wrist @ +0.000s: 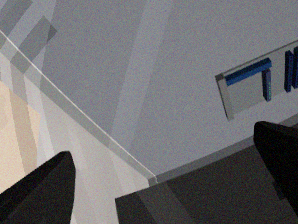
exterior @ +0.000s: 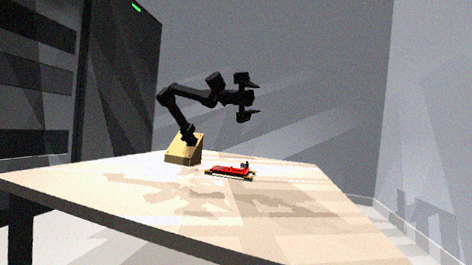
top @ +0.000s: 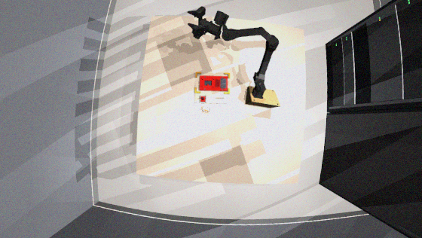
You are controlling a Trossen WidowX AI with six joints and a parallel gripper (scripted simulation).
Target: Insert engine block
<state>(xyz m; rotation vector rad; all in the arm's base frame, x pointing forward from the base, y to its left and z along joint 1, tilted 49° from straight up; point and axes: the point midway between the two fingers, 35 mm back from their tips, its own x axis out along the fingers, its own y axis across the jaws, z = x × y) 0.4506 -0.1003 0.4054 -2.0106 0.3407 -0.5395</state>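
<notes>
Right now my gripper tip is 50 cm to the right of the engine block, 35 cm above it and 13 cm past it.
</notes>
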